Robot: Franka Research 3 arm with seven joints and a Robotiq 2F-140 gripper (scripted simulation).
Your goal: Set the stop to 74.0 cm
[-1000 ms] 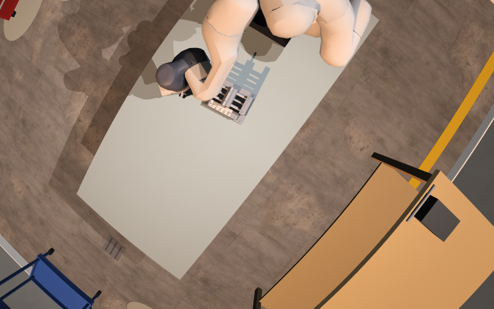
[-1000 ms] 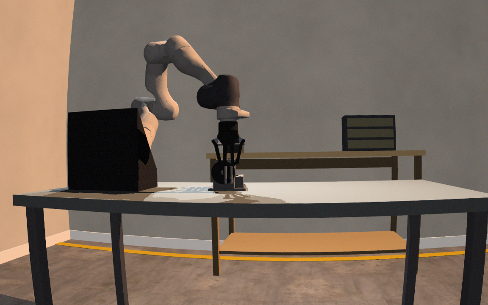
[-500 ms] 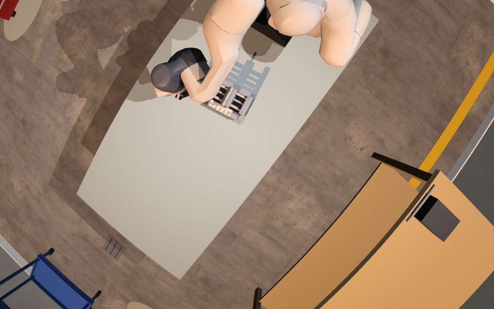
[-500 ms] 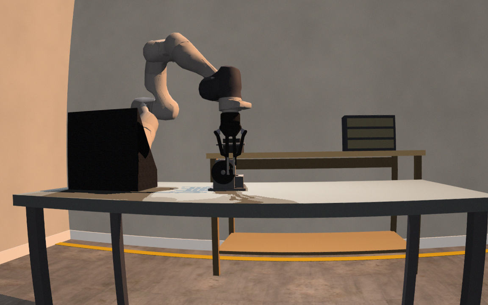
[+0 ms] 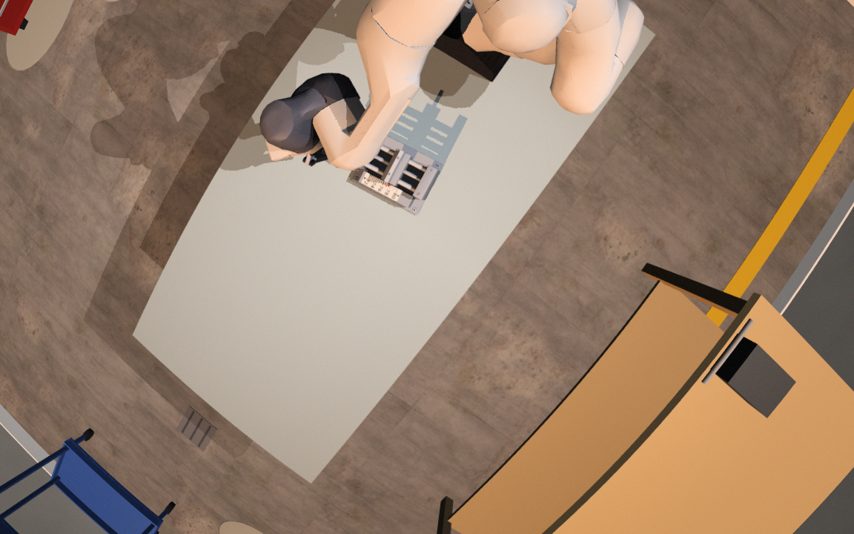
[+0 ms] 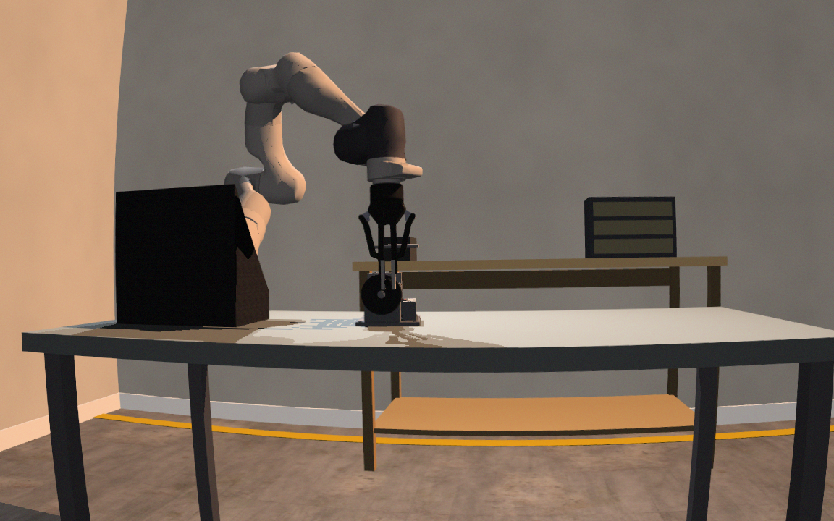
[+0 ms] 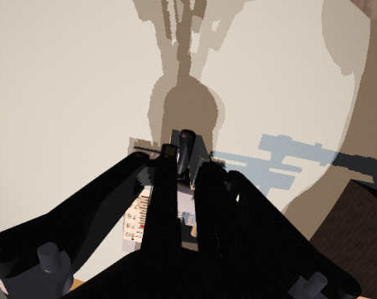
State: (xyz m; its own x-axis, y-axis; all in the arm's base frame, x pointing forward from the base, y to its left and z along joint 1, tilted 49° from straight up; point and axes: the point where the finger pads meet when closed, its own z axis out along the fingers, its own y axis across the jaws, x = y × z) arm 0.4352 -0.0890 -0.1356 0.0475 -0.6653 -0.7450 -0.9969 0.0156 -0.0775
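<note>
Right now my hand is 2 cm to the right of the black handwheel, 2 cm above it and 1 cm past it.
</note>
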